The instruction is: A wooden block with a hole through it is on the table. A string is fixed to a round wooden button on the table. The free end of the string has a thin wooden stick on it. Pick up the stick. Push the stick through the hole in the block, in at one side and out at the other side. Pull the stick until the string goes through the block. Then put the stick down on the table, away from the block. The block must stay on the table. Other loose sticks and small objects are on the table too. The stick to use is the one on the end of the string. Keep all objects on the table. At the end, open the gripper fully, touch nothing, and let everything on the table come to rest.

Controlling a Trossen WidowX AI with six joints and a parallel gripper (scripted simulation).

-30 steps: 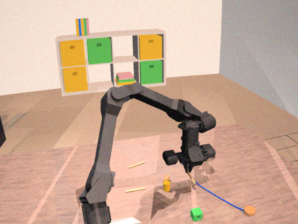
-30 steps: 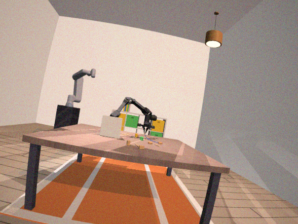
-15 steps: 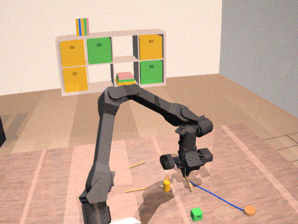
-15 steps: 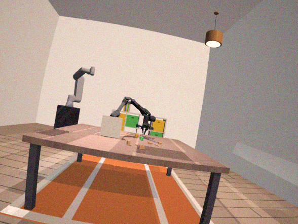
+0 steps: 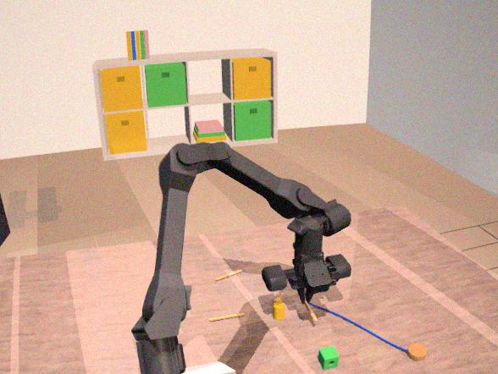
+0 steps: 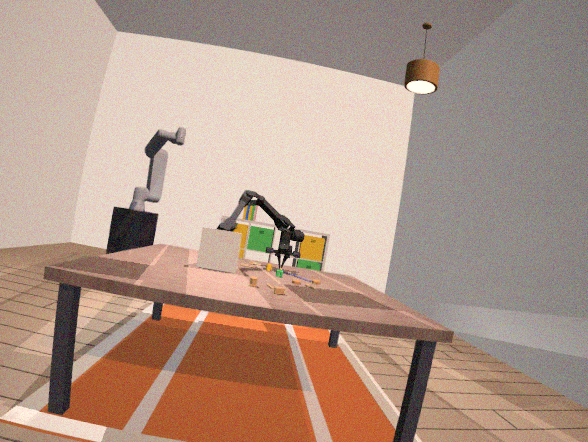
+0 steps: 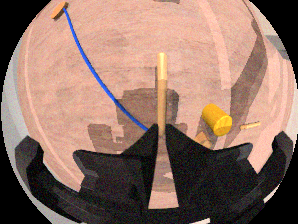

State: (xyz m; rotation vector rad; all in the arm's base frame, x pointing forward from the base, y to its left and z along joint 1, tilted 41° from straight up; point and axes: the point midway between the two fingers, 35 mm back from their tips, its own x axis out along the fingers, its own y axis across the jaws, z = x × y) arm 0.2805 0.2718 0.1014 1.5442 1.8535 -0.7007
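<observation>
The yellow cylinder lies 60 mm behind my gripper tip, 10 mm to the right of it and 10 mm below it. Round my gripper tip: green block: 170 mm to the right, 10 mm below, 10 mm ahead; then round wooden button: 200 mm ahead, 190 mm to the right, 20 mm below; then thin wooden stick: 20 mm to the right.
</observation>
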